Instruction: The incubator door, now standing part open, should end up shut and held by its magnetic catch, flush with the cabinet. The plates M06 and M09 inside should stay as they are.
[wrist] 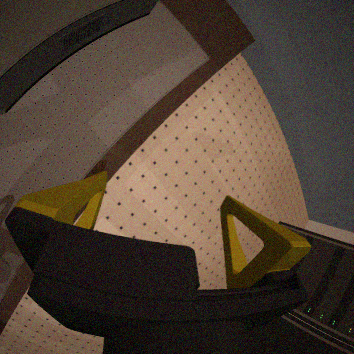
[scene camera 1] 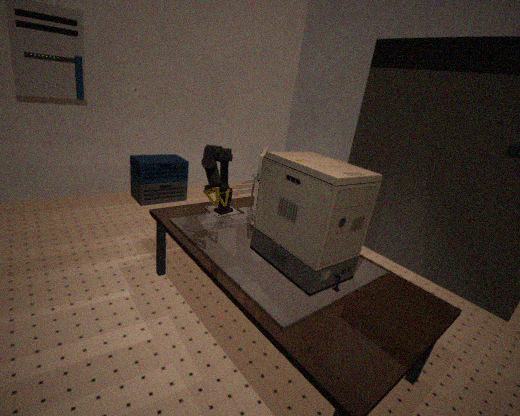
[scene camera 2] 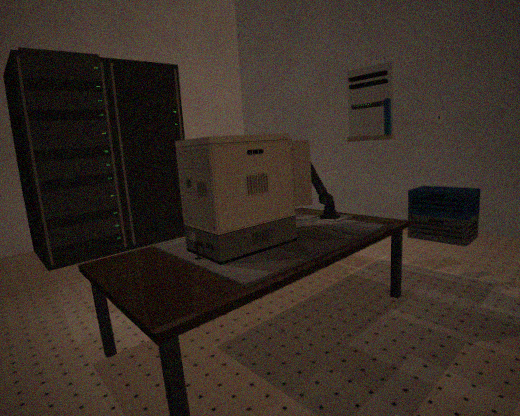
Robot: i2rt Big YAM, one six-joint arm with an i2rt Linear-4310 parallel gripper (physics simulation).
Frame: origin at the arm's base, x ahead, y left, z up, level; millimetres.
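Seen in the pictures: gripper, between the fingertips: (wrist: 167, 190) (scene camera 1: 221, 206); arm's base, origin of its link: (scene camera 1: 223, 210) (scene camera 2: 330, 217).
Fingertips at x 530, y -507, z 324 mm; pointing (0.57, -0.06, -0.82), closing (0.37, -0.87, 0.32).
Observation:
Offsets run from my fingertips to a thing's top centre. "spot": to the spot under its first point. Level surfaces: height alone.
The pale incubator cabinet (scene camera 1: 295, 220) (scene camera 2: 252, 190) stands on a grey base on the table. Its door @[spot: dz +10, dx -206, dy +504 mm] (scene camera 2: 301, 172) stands part open in the scene camera 2 view, out past the cabinet's end on the arm's side; in the scene camera 1 view its edge shows at the cabinet's left. The plates M06 and M09 do not show; the cabinet's walls hide its inside. My gripper (scene camera 1: 218, 196) (wrist: 167, 190) is open and empty, low near the arm's base, apart from the cabinet and on its door side. In the scene camera 2 view the gripper is hidden behind the door.
The table @[dz -335 mm] (scene camera 1: 380, 325) (scene camera 2: 130, 285) carries a grey mat @[dz -322 mm] (scene camera 1: 280, 300) under the cabinet. A dark curved strip @[spot: dz -251, dx +169, dy +243 mm] (wrist: 75, 37) crosses the wrist view's upper left. A blue and grey box (scene camera 1: 159, 172) (scene camera 2: 444, 202) stands beyond the arm. A dark rack (scene camera 2: 31, 150) stands behind the table.

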